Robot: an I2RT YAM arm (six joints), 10 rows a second.
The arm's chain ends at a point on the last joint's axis. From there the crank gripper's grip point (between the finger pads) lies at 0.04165 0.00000 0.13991 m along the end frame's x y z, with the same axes.
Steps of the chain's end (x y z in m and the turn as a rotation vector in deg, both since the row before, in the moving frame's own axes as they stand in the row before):
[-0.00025, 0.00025, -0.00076, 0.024, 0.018, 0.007]
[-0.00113, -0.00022, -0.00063, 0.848, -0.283, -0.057]
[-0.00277, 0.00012, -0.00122, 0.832, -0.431, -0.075]
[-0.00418, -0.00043, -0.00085, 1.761, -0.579, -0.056]
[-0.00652, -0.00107, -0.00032, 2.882, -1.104, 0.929]
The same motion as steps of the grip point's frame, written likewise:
[-0.00021, 0.00020, -0.00077, 0.024, 0.018, 0.007]
[-0.00182, -0.00233, -0.00044, 0.848, -0.283, -0.057]
[-0.00382, -0.00197, -0.00093, 0.832, -0.431, -0.075]
[-0.00560, -0.00478, -0.00050, 1.761, -0.579, -0.056]
[-0.00917, -0.00747, 0.00030, 2.882, -1.104, 0.929]

